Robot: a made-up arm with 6 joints. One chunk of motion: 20 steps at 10 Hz.
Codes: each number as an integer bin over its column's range. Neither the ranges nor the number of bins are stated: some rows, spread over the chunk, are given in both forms.
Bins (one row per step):
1: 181 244 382 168 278 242
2: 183 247 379 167 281 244
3: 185 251 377 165 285 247
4: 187 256 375 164 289 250
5: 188 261 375 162 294 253
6: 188 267 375 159 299 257
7: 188 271 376 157 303 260
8: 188 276 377 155 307 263
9: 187 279 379 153 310 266
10: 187 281 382 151 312 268
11: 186 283 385 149 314 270
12: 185 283 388 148 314 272
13: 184 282 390 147 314 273
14: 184 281 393 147 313 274
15: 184 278 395 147 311 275
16: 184 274 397 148 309 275
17: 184 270 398 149 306 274
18: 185 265 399 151 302 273
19: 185 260 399 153 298 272
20: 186 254 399 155 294 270
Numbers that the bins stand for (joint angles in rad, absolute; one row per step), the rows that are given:
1: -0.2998 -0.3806 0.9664 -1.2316 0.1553 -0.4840
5: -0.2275 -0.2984 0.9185 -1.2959 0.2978 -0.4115
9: -0.2378 -0.2114 0.9459 -1.3922 0.4403 -0.3258
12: -0.2585 -0.1921 1.0075 -1.4457 0.4759 -0.2862
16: -0.2688 -0.2356 1.0692 -1.4457 0.4314 -0.2664
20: -0.2481 -0.3323 1.0829 -1.3708 0.2978 -0.2994
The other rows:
2: -0.2791 -0.3661 0.9459 -1.2423 0.1821 -0.4708
3: -0.2585 -0.3468 0.9322 -1.2638 0.2177 -0.4511
4: -0.2378 -0.3226 0.9185 -1.2745 0.2533 -0.4313
6: -0.2275 -0.2694 0.9185 -1.3280 0.3423 -0.3851
7: -0.2275 -0.2501 0.9253 -1.3494 0.3779 -0.3653
8: -0.2275 -0.2259 0.9322 -1.3708 0.4136 -0.3455
10: -0.2378 -0.2017 0.9664 -1.4136 0.4581 -0.3126
11: -0.2481 -0.1921 0.9870 -1.4350 0.4759 -0.2994
13: -0.2688 -0.1969 1.0212 -1.4564 0.4759 -0.2796
14: -0.2688 -0.2017 1.0418 -1.4564 0.4670 -0.2730
15: -0.2688 -0.2162 1.0555 -1.4564 0.4492 -0.2664
17: -0.2688 -0.2549 1.0760 -1.4350 0.4047 -0.2730
18: -0.2585 -0.2791 1.0829 -1.4136 0.3690 -0.2796
19: -0.2585 -0.3032 1.0829 -1.3922 0.3334 -0.2862

